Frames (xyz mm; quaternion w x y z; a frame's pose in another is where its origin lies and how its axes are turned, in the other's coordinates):
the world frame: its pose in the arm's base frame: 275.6 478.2 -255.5 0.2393 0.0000 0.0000 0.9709
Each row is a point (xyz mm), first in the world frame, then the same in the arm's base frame.
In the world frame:
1: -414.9 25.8 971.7
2: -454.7 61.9 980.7
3: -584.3 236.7 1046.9
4: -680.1 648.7 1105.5
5: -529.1 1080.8 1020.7
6: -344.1 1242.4 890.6
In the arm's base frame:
1: 631.0 262.5 716.2
2: 649.5 212.1 725.2
3: 683.0 -2.9 791.4
4: 576.3 -412.3 850.0
5: 241.8 -724.7 765.2
6: 2.9 -781.8 635.1

